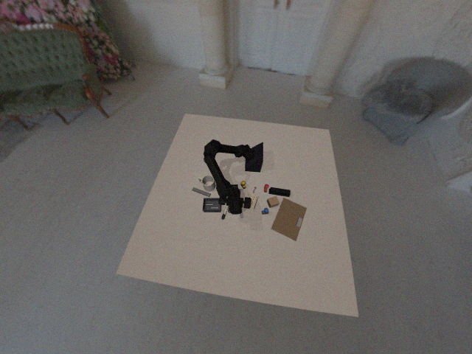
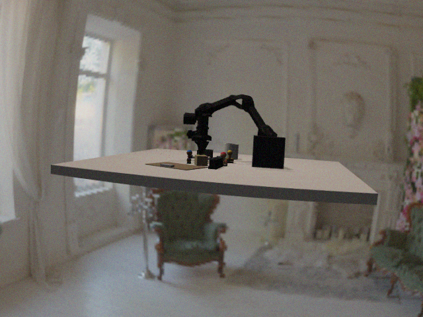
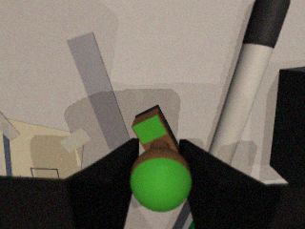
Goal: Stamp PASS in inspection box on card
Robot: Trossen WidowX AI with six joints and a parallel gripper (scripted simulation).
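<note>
Right now the grey ruler is 10 mm behind my gripper tip, 30 mm to the left of it and 30 mm below it. The rest, counted from my gripper tip: pen (40 mm ahead, 60 mm to the right, 20 mm below); then green-knobbed stamp (right at my gripper tip); then green ink pad (100 mm behind, 50 mm to the right, 20 mm below).
</note>
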